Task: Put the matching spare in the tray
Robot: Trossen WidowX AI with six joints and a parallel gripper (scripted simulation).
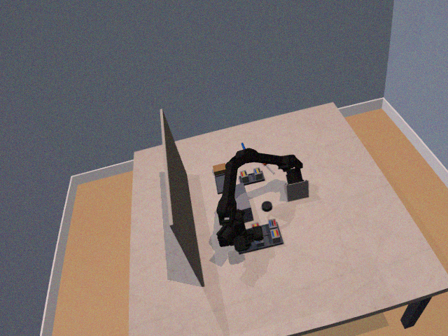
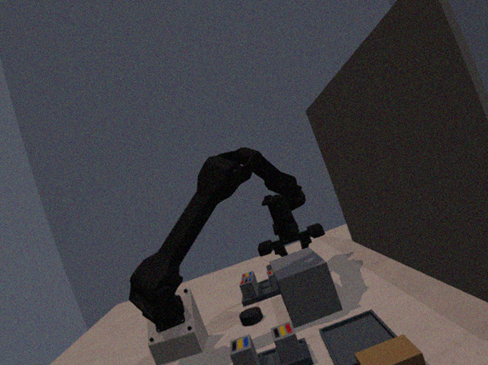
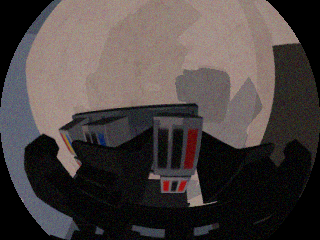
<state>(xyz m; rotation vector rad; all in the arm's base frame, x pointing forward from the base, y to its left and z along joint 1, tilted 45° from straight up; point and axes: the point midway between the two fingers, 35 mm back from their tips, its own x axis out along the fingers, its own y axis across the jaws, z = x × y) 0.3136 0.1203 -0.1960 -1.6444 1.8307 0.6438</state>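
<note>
The dark tray is 10 mm ahead of my gripper tip, 420 mm to the right of it and 10 mm below it. The rest, counted from my gripper tip: grey spare 30 mm above; then black puck 160 mm behind, 190 mm to the right, 10 mm below; then grey mounted unit 30 mm behind, 210 mm to the right, 30 mm above.
</note>
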